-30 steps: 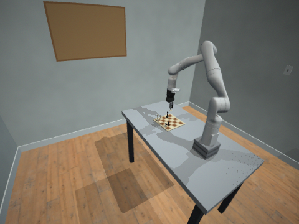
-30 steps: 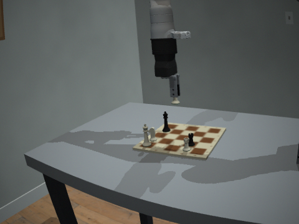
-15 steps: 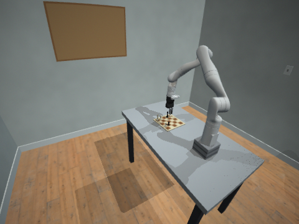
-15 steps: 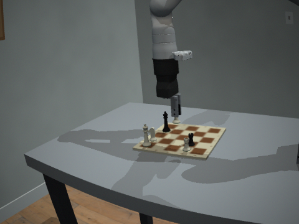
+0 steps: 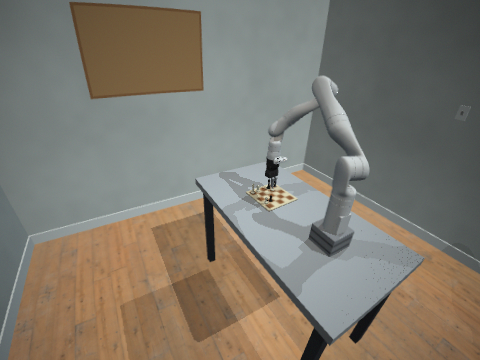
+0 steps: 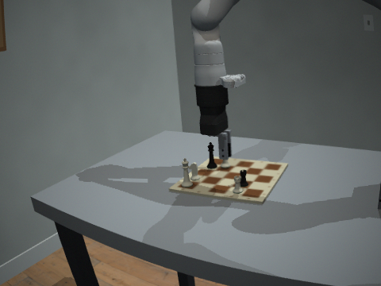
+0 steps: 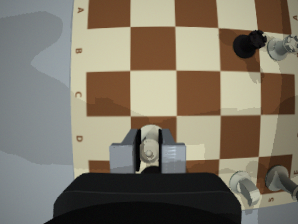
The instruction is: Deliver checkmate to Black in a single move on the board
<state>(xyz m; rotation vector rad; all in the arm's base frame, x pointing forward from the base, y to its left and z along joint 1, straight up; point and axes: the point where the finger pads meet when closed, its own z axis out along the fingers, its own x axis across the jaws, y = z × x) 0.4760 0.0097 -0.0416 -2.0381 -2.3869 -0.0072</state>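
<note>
My hand is 10 mm above the white piece. From my hand the other things lie so: black rook 90 mm behind, 70 mm to the left, 30 mm below; chessboard 50 mm below, 40 mm behind, 30 mm to the left; black king 40 mm ahead, 10 mm to the left, 10 mm below.
</note>
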